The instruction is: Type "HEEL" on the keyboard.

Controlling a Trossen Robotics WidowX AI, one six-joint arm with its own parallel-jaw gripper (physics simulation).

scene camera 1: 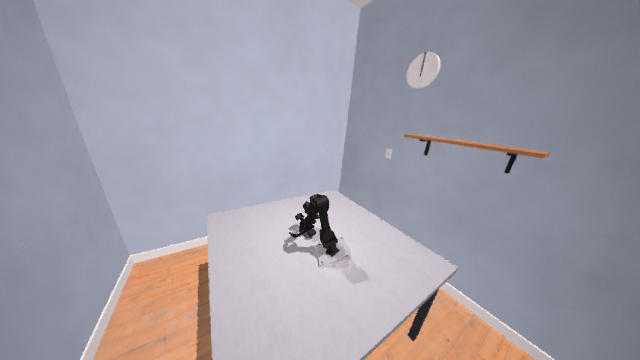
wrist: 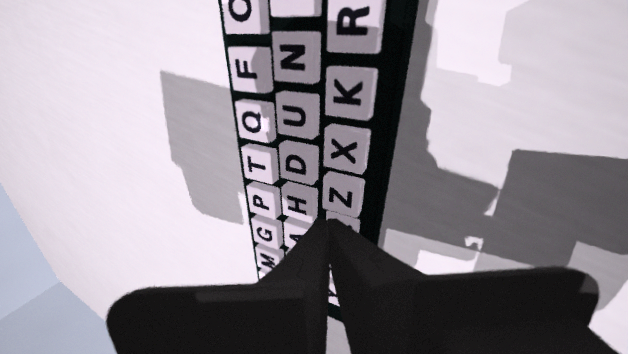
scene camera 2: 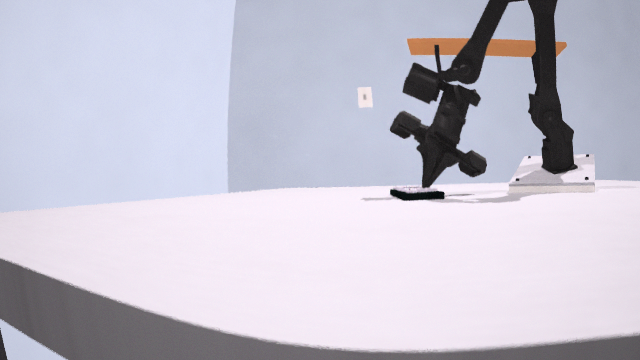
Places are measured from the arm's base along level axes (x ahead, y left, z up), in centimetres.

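Where they show: gripper, fingertip midpoint: (scene camera 1: pixel 299 231) (wrist: pixel 326 228); arm's base, origin of the base link: (scene camera 1: pixel 332 251) (scene camera 2: pixel 559 167).
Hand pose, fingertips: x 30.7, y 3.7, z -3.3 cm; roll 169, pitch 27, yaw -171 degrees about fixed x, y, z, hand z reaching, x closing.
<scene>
Things, the pixels of their top centre, and the offset from my fingertips. Level surfaces: height alone.
- keyboard, middle of its top: (wrist: pixel 295 153) (scene camera 2: pixel 414 187) (scene camera 1: pixel 302 228) dy -3.2, dx +1.7, dz +0.3 cm
- E key, middle of its top: (wrist: pixel 341 229) dy -0.2, dx -0.6, dz -0.1 cm
- Z key, middle of its top: (wrist: pixel 340 197) dy -2.0, dx -0.3, dz +0.3 cm
- H key, middle of its top: (wrist: pixel 296 205) dy -0.9, dx +1.4, dz +0.3 cm
- pale table, its level: dz -1.3 cm
The keyboard (scene camera 1: pixel 294 234) (scene camera 2: pixel 420 195) (wrist: pixel 387 125) is a thin dark board with pale lettered keys, flat on the table. It runs lengthwise up the wrist view. My gripper (scene camera 2: pixel 426 186) (wrist: pixel 326 228) is shut and empty, tips down at the keyboard's top; contact with a key cannot be told for certain. In the wrist view, the tips cover most of the E key (wrist: pixel 352 224), just below the Z key (wrist: pixel 343 195). The H key (wrist: pixel 299 200) shows up and left of the tips. The L key does not show in the wrist view; the fingers hide the keyboard's near part.
The arm's white base plate (scene camera 1: pixel 327 263) (scene camera 2: pixel 520 181) stands on the pale table (scene camera 1: pixel 260 300) (scene camera 2: pixel 250 260), beside the keyboard. A wooden shelf (scene camera 1: pixel 475 145) (scene camera 2: pixel 510 48) and a white clock (scene camera 1: pixel 430 70) are on the wall. Arm shadows fall across the table around the keyboard.
</scene>
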